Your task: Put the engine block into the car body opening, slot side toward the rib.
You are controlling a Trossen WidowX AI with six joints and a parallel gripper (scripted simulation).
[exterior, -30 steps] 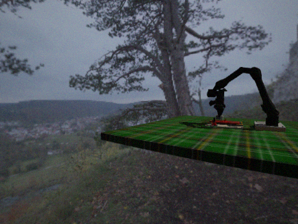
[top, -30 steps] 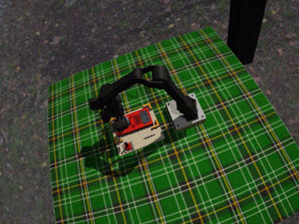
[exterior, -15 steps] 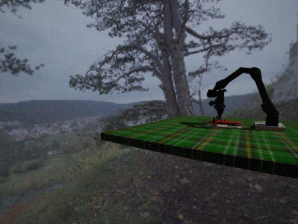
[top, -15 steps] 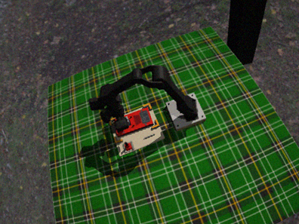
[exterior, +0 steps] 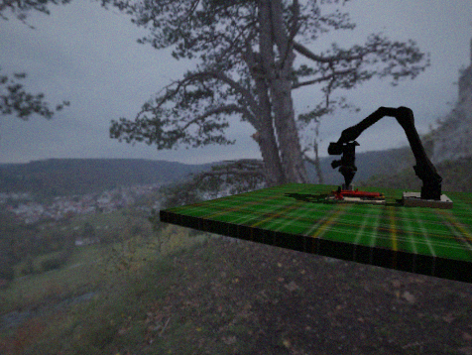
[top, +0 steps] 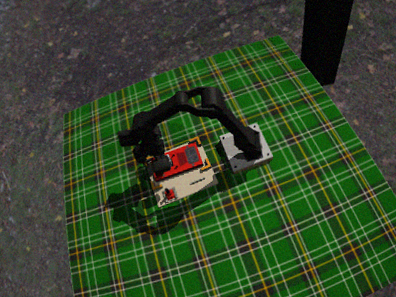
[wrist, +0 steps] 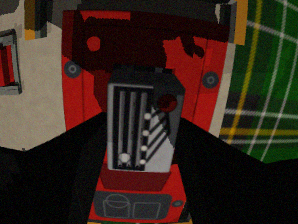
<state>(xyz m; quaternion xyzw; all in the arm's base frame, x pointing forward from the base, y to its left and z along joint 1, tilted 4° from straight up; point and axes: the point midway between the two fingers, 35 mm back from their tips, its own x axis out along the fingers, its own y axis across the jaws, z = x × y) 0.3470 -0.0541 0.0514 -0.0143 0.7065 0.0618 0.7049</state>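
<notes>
My gripper tip is now 1 cm above the engine block.
</notes>
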